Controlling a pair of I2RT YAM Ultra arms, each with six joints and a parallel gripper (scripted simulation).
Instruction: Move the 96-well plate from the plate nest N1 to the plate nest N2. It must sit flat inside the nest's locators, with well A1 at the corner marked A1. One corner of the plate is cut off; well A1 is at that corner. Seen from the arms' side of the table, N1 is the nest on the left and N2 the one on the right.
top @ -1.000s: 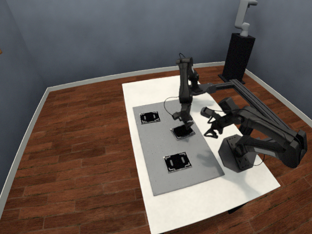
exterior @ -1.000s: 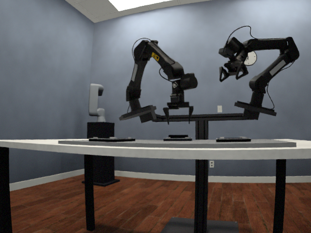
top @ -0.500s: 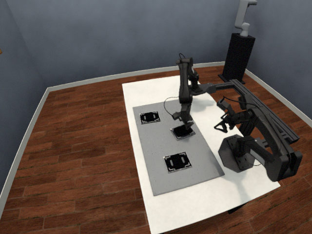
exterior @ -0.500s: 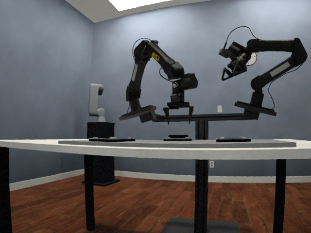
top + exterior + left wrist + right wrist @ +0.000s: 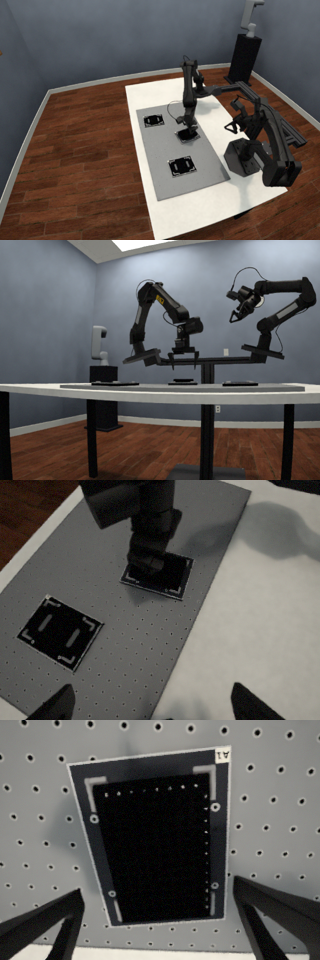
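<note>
The black 96-well plate is 6 cm below my right hand. The rest, counted from my right hand: dark grey nest (7 cm below).
</note>
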